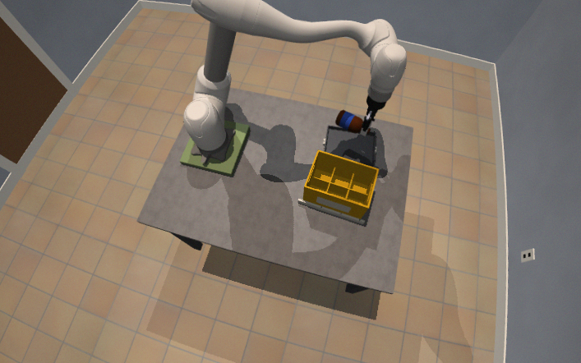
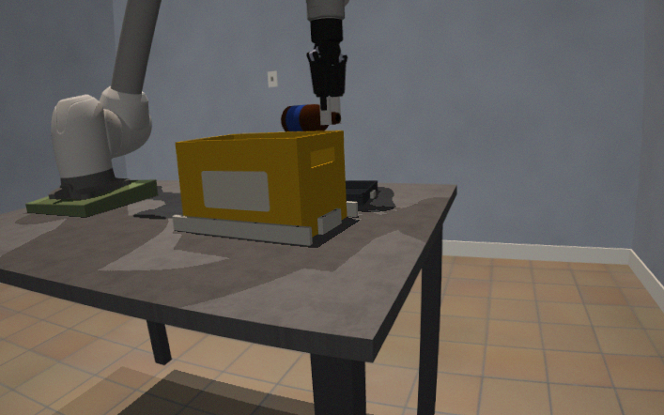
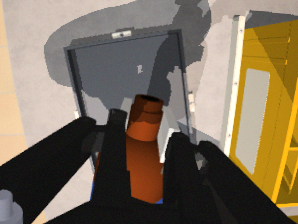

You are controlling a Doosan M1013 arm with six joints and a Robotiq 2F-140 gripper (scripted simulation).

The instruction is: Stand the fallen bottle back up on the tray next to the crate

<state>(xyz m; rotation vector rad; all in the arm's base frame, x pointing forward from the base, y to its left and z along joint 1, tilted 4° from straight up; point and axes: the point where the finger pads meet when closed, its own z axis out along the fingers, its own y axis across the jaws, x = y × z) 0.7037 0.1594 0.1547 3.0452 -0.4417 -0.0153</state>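
The bottle is 50 mm behind my hand, 20 mm to the left of it and 20 mm below it. Also, from my hand: yellow crate 250 mm to the right, 130 mm below, 60 mm behind; tray 200 mm below, 40 mm behind, 20 mm to the left.
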